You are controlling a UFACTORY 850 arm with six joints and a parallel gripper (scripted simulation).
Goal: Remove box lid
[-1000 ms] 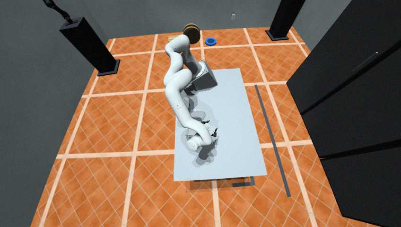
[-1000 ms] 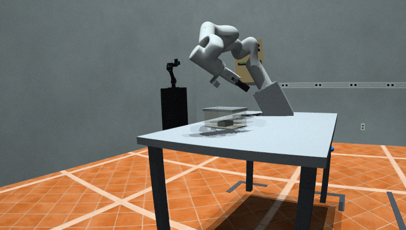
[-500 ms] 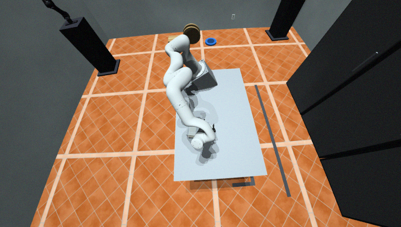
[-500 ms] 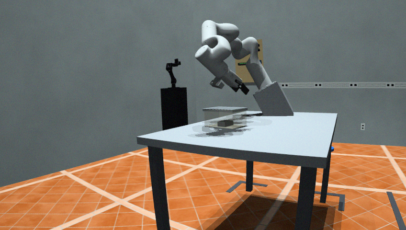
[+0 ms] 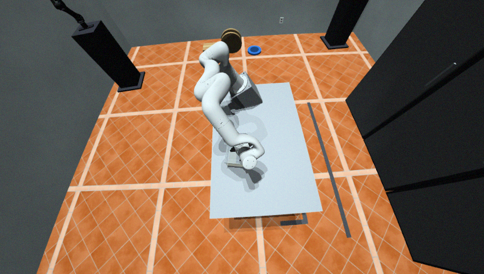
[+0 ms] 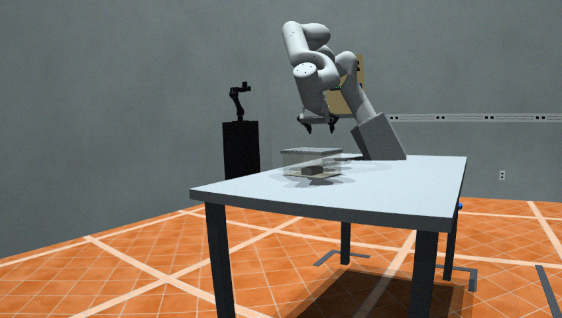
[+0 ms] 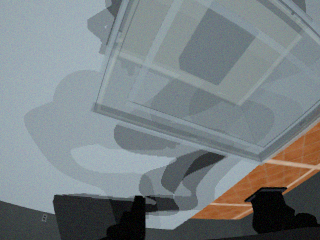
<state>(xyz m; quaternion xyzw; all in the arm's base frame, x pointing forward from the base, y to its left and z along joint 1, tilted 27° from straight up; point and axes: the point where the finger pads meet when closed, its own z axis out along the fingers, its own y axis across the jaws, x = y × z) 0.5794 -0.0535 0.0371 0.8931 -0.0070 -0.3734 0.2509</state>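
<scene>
Right now the lid is 5 cm ahead of my hand, 2 cm to the right of it and 8 cm below it. The rest, counted from my hand: clear box 5 cm ahead, 2 cm to the right, 13 cm below.
</scene>
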